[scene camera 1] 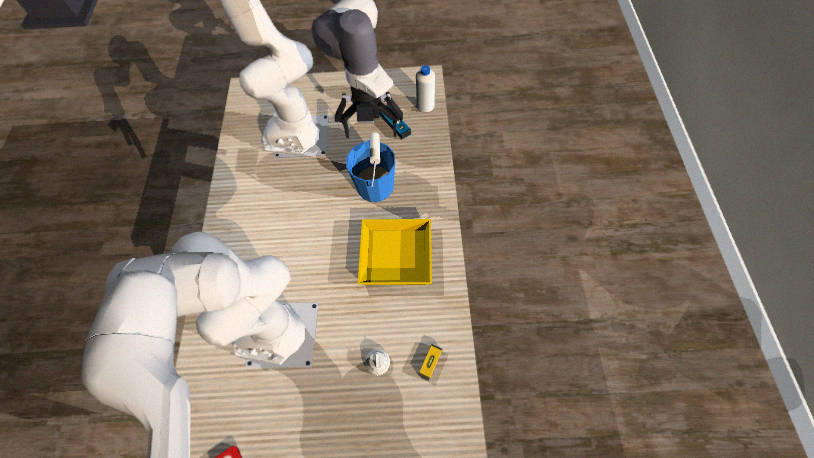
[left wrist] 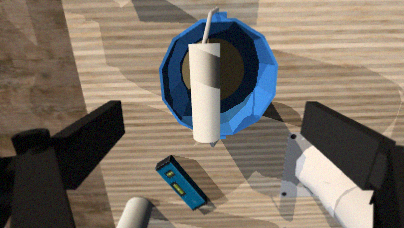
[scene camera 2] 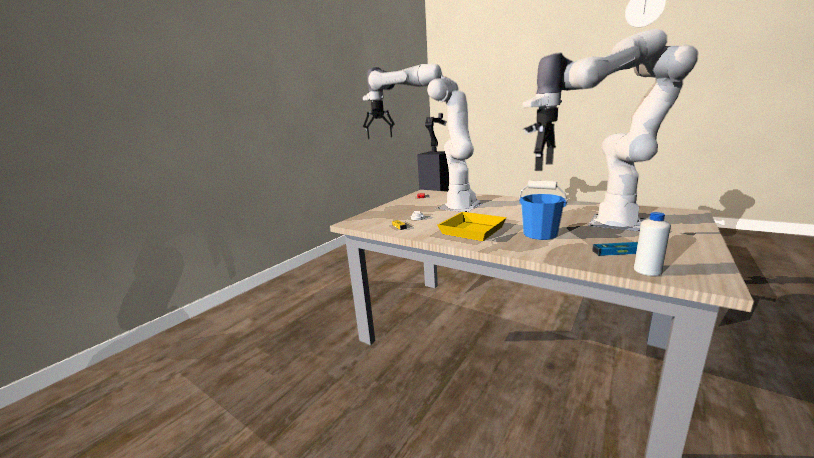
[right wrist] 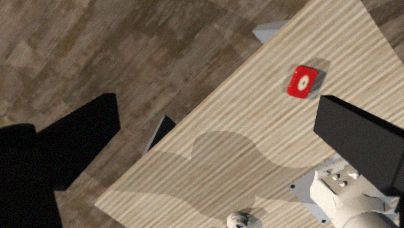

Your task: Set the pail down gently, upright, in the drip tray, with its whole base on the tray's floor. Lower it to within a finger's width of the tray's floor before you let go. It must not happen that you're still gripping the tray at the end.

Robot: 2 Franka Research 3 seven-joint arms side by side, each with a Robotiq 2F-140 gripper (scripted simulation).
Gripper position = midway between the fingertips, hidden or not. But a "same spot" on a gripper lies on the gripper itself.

left gripper: scene camera 1; left wrist 213, 117; scene camera 2; not seen in the right wrist view (out of frame)
yellow drip tray: scene camera 1; scene camera 2; not seen in the left wrist view (out of frame); not seen in the right wrist view (out of frame)
same spot on left gripper: (scene camera 2: 540, 139) = (scene camera 1: 395, 105)
same spot on yellow drip tray: (scene camera 2: 474, 226) = (scene camera 1: 382, 259)
